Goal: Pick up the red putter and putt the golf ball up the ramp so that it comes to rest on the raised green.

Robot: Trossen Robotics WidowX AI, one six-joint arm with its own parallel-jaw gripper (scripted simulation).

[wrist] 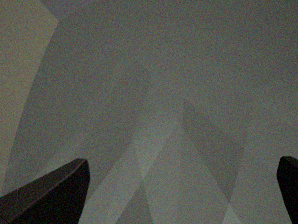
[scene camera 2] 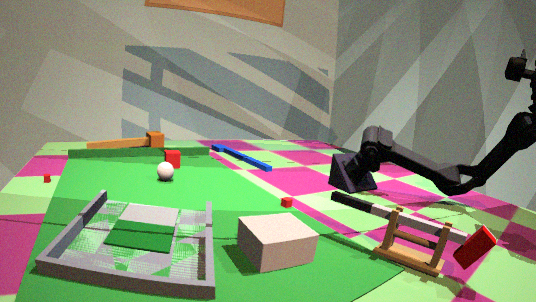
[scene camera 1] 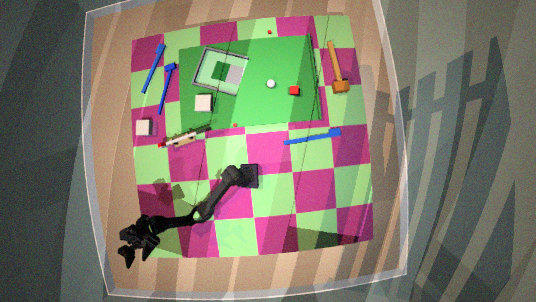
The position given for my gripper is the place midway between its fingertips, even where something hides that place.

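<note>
Orange mallet [scene camera 2: 153, 138]; out of frame in the wrist view. Pale box [scene camera 2: 271, 242]; wrist view, out of frame. Green mat [scene camera 2: 339, 262] [scene camera 1: 286, 60]. Wooden rack [scene camera 2: 432, 265]. My gripper [scene camera 1: 135, 264] [wrist: 186, 170]: open, holds nothing.
</note>
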